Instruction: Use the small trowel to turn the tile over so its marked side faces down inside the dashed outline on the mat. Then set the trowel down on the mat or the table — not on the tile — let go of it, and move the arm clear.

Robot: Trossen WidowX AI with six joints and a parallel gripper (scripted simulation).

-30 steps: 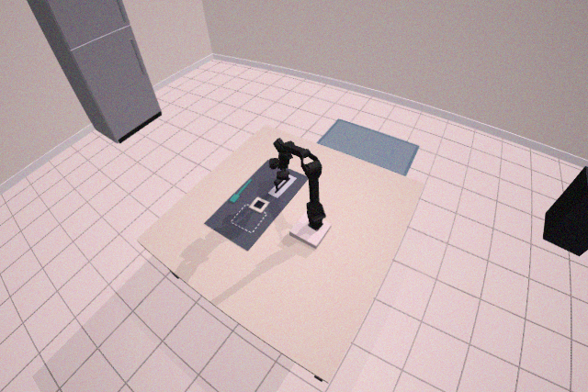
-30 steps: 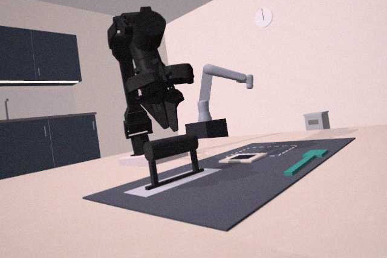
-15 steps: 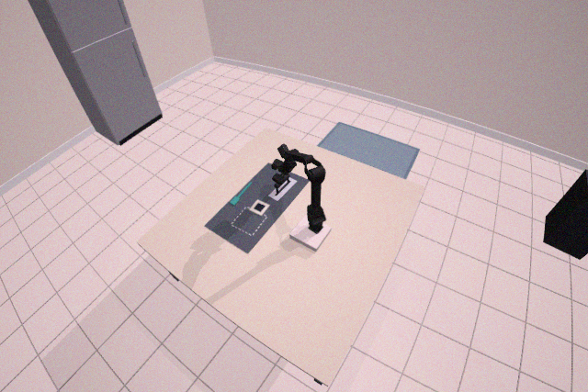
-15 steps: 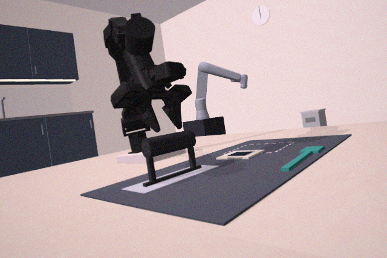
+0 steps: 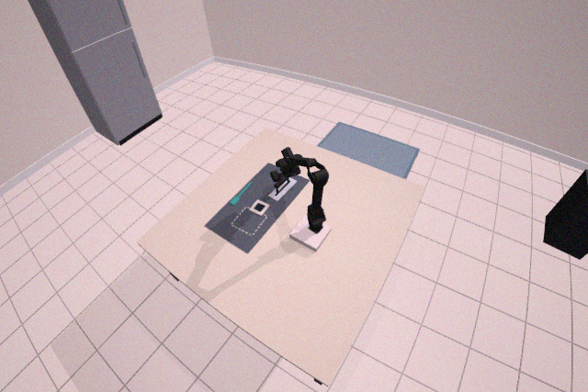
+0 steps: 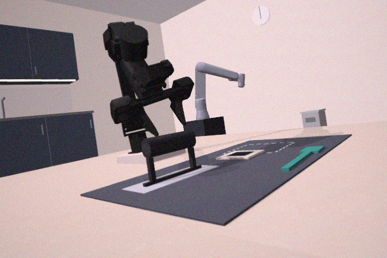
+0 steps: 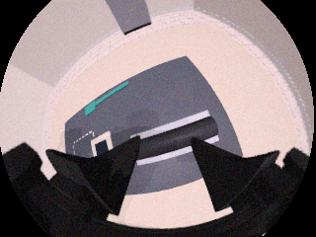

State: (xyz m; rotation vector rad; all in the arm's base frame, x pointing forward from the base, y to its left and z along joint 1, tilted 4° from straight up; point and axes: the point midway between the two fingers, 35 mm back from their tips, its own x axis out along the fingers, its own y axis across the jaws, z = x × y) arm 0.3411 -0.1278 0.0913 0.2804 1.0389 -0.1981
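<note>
Right now the trowel is 60 mm below my gripper tip and 10 mm to the left of it. Also, from my gripper tip: teal t-shaped tool (200 mm to the left, 180 mm ahead, 90 mm below); then dark mat (170 mm to the left, 120 mm below, 40 mm ahead); then white tile (200 mm to the left, 90 mm below, 10 mm ahead).
</note>
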